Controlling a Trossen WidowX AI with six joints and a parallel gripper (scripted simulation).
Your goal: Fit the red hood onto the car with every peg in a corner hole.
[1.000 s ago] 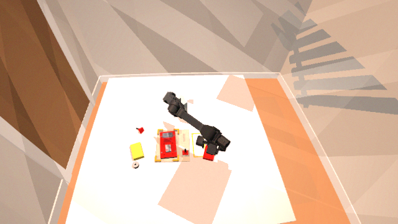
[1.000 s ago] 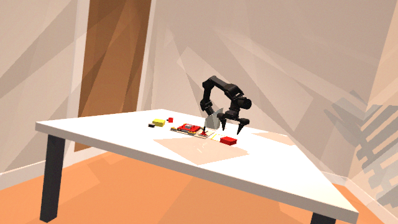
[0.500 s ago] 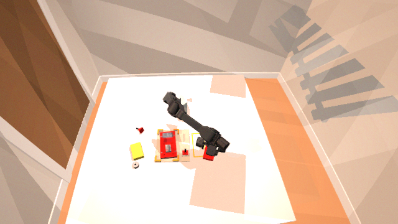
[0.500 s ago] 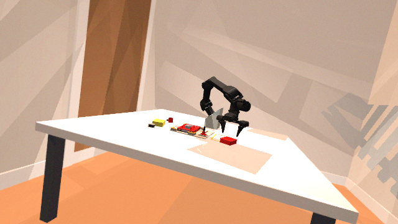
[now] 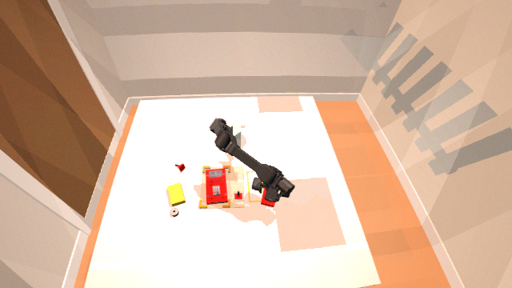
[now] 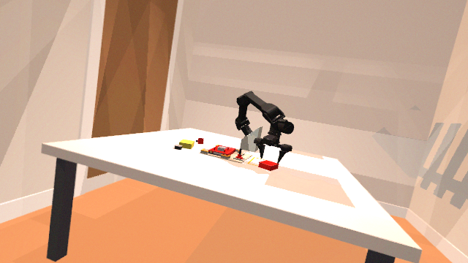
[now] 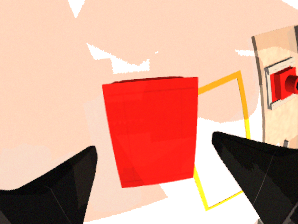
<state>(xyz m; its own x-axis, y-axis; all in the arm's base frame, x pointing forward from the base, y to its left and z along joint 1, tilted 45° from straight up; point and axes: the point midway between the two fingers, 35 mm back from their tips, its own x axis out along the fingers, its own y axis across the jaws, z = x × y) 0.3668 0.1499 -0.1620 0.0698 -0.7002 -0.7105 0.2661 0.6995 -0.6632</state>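
Right now the red hood is 2 cm below my gripper tip. From my gripper tip the other things lie so: yellow block (48 cm to the right, 2 cm below, 1 cm behind).
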